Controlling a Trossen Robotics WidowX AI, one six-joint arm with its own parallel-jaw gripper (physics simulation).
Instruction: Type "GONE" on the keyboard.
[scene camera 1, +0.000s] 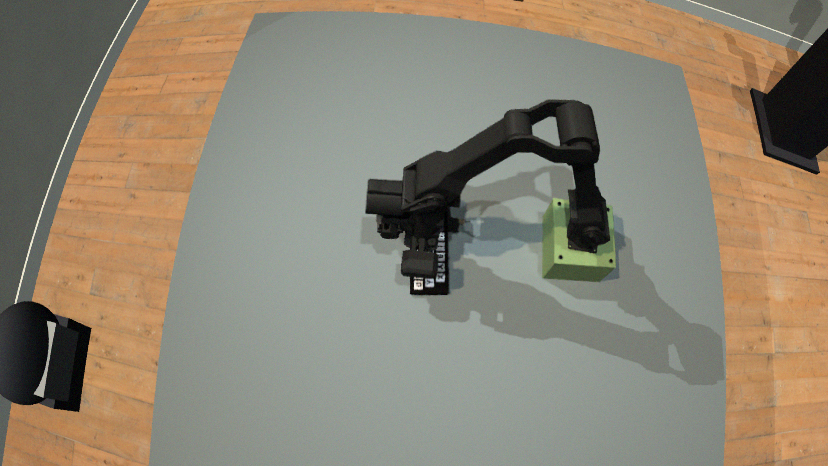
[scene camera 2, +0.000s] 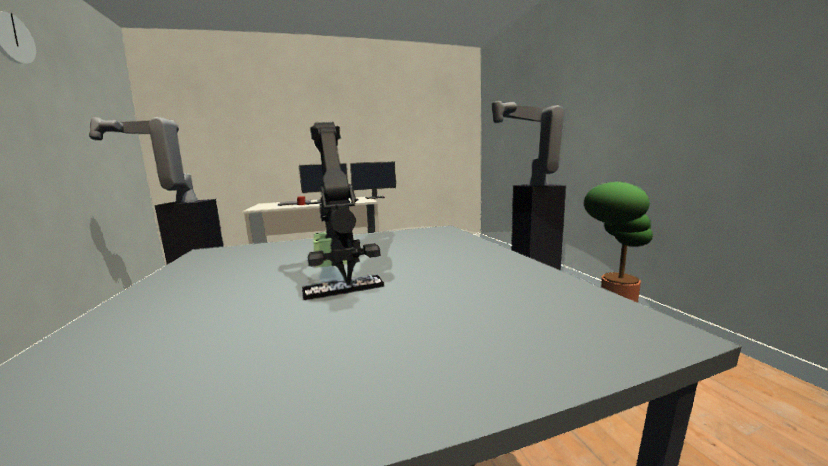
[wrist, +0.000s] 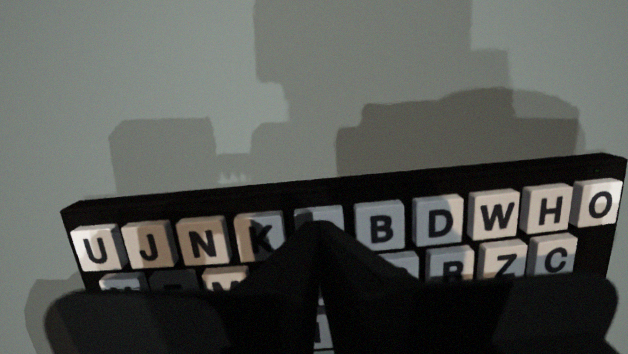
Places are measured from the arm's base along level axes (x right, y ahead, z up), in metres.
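Where they show: gripper, fingertip midpoint: (scene camera 1: 418, 244) (scene camera 2: 348, 284) (wrist: 317, 233); arm's base, link origin: (scene camera 1: 583, 235).
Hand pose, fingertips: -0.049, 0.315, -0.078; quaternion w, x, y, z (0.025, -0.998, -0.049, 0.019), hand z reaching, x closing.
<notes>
Each offset is from my fingertips to the centre of the thing, as dx, dy, dz. Level surfaces: height alone.
The black keyboard (scene camera 1: 429, 290) (scene camera 2: 307, 294) (wrist: 200, 196) lies on the table with pale letter keys in rows. In the wrist view its far row shows U, J, the N key @(-0.040, -0.008, -0.003) (wrist: 203, 243), K, a mostly covered key @(+0.001, +0.000, -0.003) (wrist: 320, 214), B, D, W, H and the O key @(+0.103, +0.019, -0.003) (wrist: 599, 204). My gripper (scene camera 2: 348, 281) (wrist: 317, 233) is shut and empty, pointing down. Its tips overlap the covered key between K and B, hiding its letter; whether they touch it is unclear. A dark, shadowed key @(-0.051, -0.031, -0.003) (wrist: 173, 281) between Y and M is partly hidden, its letter hard to read.
A green block (scene camera 1: 551, 270) (scene camera 2: 320, 243) stands under my arm's base on the grey table @(dz -0.018) (scene camera 1: 289, 376) (scene camera 2: 289, 393). Beyond the table are a desk with monitors (scene camera 2: 373, 175), two grey arms on black pedestals (scene camera 2: 188, 231) (scene camera 2: 538, 225) and a potted plant (scene camera 2: 617, 202).
</notes>
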